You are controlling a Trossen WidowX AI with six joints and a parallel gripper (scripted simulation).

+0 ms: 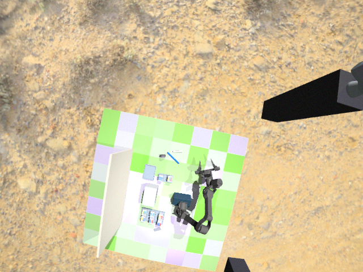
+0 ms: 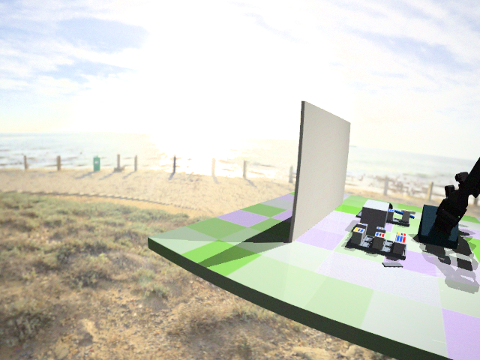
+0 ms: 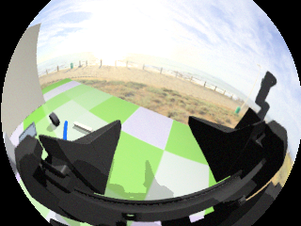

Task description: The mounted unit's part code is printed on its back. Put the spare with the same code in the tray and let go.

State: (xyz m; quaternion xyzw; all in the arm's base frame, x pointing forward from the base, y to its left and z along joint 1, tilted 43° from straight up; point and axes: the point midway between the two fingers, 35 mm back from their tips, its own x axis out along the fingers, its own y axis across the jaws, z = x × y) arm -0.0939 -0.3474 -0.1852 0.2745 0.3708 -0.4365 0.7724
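Now: gripper tip 64 cm to the right of the spare, 25 cm short of it and 11 cm above it. Also, from my gripper tip: tray (42 cm ahead, 22 cm to the left, 16 cm below); dark piece (33 cm ahead, 13 cm below, 6 cm to the left); blue stick (24 cm ahead, 15 cm below, 6 cm to the left).
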